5 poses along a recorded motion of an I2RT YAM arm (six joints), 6.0 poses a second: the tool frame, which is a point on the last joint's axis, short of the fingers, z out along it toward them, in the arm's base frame.
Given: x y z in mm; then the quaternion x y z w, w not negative.
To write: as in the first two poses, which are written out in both.
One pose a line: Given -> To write
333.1 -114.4 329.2 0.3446 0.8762 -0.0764 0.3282 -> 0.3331 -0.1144 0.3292 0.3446 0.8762 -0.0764 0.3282
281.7 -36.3 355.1 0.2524 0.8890 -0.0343 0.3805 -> 0.2817 -0.0363 0.3551 0.2524 0.8890 -0.0343 0.3805
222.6 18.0 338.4 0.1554 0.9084 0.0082 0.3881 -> 0.2226 0.0180 0.3384 0.1554 0.9084 0.0082 0.3881
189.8 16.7 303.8 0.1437 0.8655 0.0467 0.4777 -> 0.1898 0.0167 0.3038 0.1437 0.8655 0.0467 0.4777
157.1 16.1 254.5 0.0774 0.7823 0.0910 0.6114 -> 0.1571 0.0161 0.2545 0.0774 0.7823 0.0910 0.6114
